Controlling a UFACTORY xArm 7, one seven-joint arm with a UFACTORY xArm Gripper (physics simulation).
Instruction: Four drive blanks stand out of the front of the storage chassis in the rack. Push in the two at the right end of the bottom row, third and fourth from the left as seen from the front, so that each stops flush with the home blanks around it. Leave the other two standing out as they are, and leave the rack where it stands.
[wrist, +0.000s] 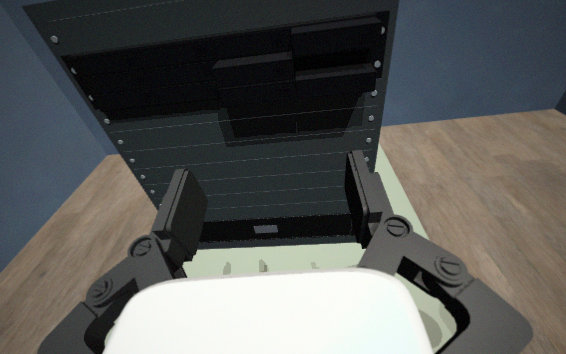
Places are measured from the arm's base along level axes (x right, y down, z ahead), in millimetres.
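Pixels of known places: gripper, fingertip midpoint: (270, 176).
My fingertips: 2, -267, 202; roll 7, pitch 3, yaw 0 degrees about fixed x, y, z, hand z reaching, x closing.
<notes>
For each thing: its middle in the pictures, then the offset to it from my fingertips, as dx, dy, dz. "spot": a spot on its surface instead. Level surfaces: height alone.
- dark rack, body centre: (256, 128) -60, +207, +435
- black storage chassis, surface spot: (140, 77) spot: -197, +14, +291
- fourth blank, body centre: (330, 71) +93, +46, +290
- third blank, body centre: (261, 79) -17, +46, +300
- protruding blank, body centre: (257, 60) -17, +18, +300
- more, body centre: (330, 30) +93, -11, +290
- pale green surface, surface height: dy +505
The dark rack (150, 25) fills the upper middle of the wrist view, with the black storage chassis (140, 77) across its upper part. At the right end of the bottom row, the fourth blank (336, 85) stands out; the third blank (257, 96) beside it appears to stand out too, its edges hard to tell in the dark. Another protruding blank (255, 75) is directly above the third. One more (335, 42) stands out higher in the rightmost column, with a dark gap below it. My gripper (270, 176) is open and empty, its fingers in front of the rack's lower panels, below the chassis in view.
Plain panels (275, 175) cover the rack below the chassis, and a dark base strip with a small grey label (265, 229) runs along the bottom. A pale green surface (290, 254) lies under the rack. Wooden floor (480, 175) and blue walls (465, 60) show around it.
</notes>
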